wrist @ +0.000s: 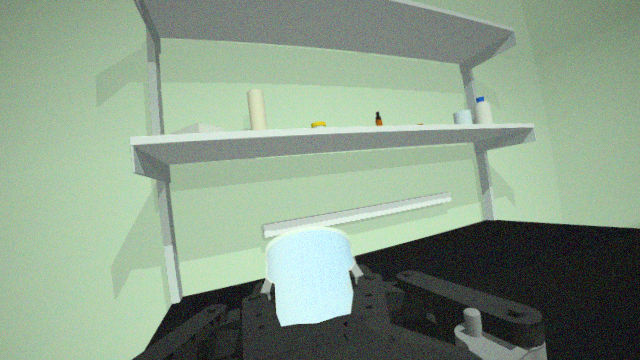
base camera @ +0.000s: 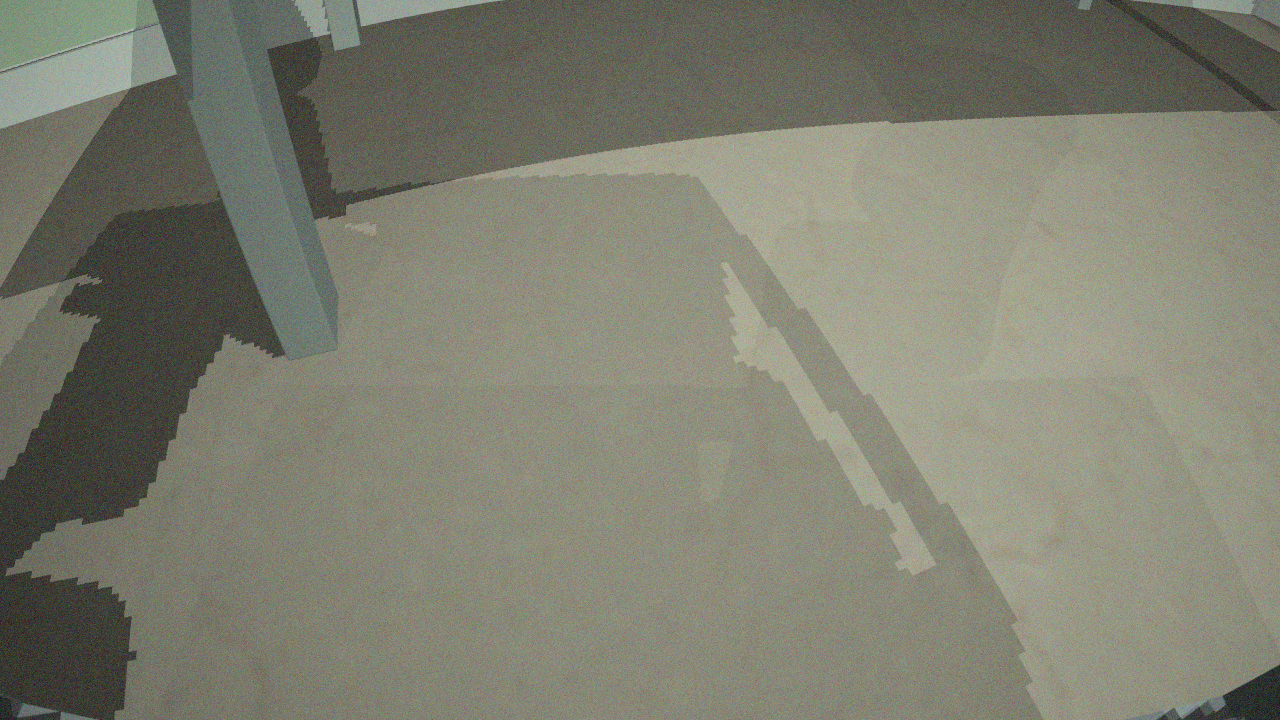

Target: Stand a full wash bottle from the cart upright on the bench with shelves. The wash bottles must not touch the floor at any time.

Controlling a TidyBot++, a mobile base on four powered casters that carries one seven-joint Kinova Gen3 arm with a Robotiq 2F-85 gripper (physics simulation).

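Places are measured from the arm's base along level axes (x ahead, y left, z up), in metres.
Where they show: gripper, fingertip midpoint: (wrist: 312, 279).
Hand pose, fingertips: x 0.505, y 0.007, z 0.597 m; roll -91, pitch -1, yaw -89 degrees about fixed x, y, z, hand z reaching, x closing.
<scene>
After its pixels a point has its place.
My gripper (wrist: 312, 279) @(x 0.505, y 0.007, z 0.597 m) is shut on the wash bottle (wrist: 312, 272) @(x 0.471, y 0.006, z 0.614 m), a pale blue-white cylinder at the bottom middle of the wrist view. Its lower part is hidden by the gripper. The bench with shelves shows its black top (wrist: 550, 260) @(x 0.936, y -0.666, z 0.365 m) beyond and around the gripper; I cannot tell the height of the bottle above it. In the base camera view a grey bench leg (base camera: 259, 205) @(x 0.443, y 0.217, z -0.268 m) stands at the left; the gripper and bottle do not show there.
Two grey shelves, a lower one (wrist: 300, 145) and an upper one (wrist: 310, 30), hang above the bench. The lower one bears a cream cylinder (wrist: 257, 110) @(x 1.080, y 0.119, z 0.930 m), a yellow-lidded jar (wrist: 318, 124) @(x 1.120, y -0.070, z 0.873 m), a brown bottle (wrist: 378, 119) @(x 1.177, y -0.298, z 0.884 m), a pale beaker (wrist: 462, 117) @(x 1.273, y -0.709, z 0.882 m) and a blue-capped bottle (wrist: 483, 112) @(x 1.358, y -0.890, z 0.917 m). A white rail (wrist: 357, 215) @(x 1.284, y -0.193, z 0.534 m) is on the wall.
</scene>
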